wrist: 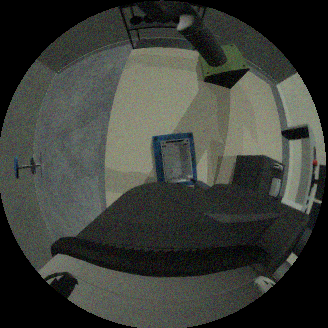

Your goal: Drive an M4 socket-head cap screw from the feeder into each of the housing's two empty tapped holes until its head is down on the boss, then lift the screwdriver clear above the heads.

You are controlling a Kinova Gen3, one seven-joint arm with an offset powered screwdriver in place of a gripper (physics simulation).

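The housing (177,161) is an open grey box in a blue fixture (158,159) on the pale table, at the middle of the wrist view. Its far corners show, but I cannot make out the holes or screw heads in them. The dark body of my screwdriver (160,220) fills the lower middle and covers the near edge of the fixture. Its bit tip does not show clearly, so I cannot tell whether a screw is on it or how high it is. A dark box (250,171) with a light panel, possibly the feeder, stands right of the housing.
The robot's arm (202,41) rises from a green base block (231,59) at the top. A dark rack (131,35) stands behind the table's far edge. A pale shelf unit is at the far right. A stand with a blue disc (16,167) is at the far left.
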